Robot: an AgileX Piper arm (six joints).
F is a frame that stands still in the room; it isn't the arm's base.
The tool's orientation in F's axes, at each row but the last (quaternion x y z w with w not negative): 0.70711 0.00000 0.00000 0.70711; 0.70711 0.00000 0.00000 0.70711; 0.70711 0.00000 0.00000 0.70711; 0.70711 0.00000 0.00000 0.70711; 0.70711 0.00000 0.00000 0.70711; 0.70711 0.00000 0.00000 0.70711; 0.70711 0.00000 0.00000 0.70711; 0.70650 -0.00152 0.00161 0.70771; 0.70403 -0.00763 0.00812 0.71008; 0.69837 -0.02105 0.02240 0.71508; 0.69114 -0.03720 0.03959 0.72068; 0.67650 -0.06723 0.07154 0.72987; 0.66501 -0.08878 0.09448 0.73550
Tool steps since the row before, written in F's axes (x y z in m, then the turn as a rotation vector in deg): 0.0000 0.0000 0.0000 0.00 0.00 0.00; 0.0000 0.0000 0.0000 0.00 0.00 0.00; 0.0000 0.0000 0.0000 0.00 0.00 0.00; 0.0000 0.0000 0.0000 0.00 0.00 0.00; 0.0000 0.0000 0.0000 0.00 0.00 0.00; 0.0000 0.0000 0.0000 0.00 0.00 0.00; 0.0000 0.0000 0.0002 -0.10 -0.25 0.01; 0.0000 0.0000 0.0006 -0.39 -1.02 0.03; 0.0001 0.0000 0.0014 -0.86 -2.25 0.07; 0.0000 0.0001 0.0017 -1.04 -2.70 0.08; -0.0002 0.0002 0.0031 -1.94 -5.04 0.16; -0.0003 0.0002 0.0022 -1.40 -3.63 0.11; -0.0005 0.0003 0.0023 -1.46 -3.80 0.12
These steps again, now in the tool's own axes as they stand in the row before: 0.0000 0.0000 0.0000 0.00 0.00 0.00; 0.0000 0.0000 0.0000 0.00 0.00 0.00; 0.0000 0.0000 0.0000 0.00 0.00 0.00; 0.0000 0.0000 0.0000 0.00 0.00 0.00; 0.0000 0.0000 0.0000 0.00 0.00 0.00; 0.0000 0.0000 0.0000 0.00 0.00 0.00; 0.0000 0.0002 0.0000 -0.10 0.01 0.25; 0.0000 0.0006 0.0000 -0.39 0.03 1.02; 0.0001 0.0014 0.0000 -0.86 0.07 2.25; 0.0001 0.0017 -0.0001 -1.04 0.08 2.70; 0.0001 0.0031 -0.0001 -1.94 0.16 5.04; 0.0001 0.0022 0.0000 -1.40 0.11 3.63; 0.0001 0.0024 -0.0001 -1.46 0.12 3.80
